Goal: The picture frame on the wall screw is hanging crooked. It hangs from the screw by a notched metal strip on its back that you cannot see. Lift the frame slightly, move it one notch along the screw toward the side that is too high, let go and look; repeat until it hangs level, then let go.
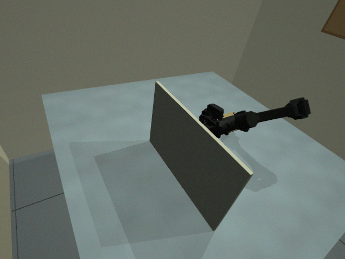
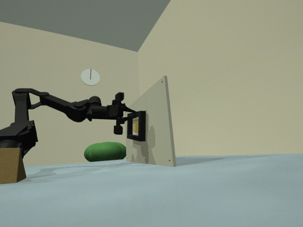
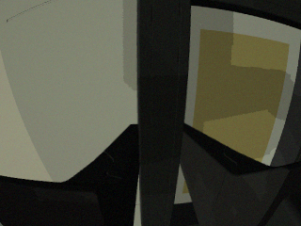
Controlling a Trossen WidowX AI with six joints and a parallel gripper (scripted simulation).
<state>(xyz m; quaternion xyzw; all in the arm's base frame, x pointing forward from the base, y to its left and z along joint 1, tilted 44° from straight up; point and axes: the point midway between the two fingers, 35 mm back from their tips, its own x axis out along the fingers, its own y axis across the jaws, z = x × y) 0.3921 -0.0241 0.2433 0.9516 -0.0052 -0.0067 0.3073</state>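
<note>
My gripper tip is 5 cm above the picture frame, 1 cm to the right of it and 1 cm short of it. From my gripper tip the other things lie so: wall panel 7 cm below, 2 cm ahead.
</note>
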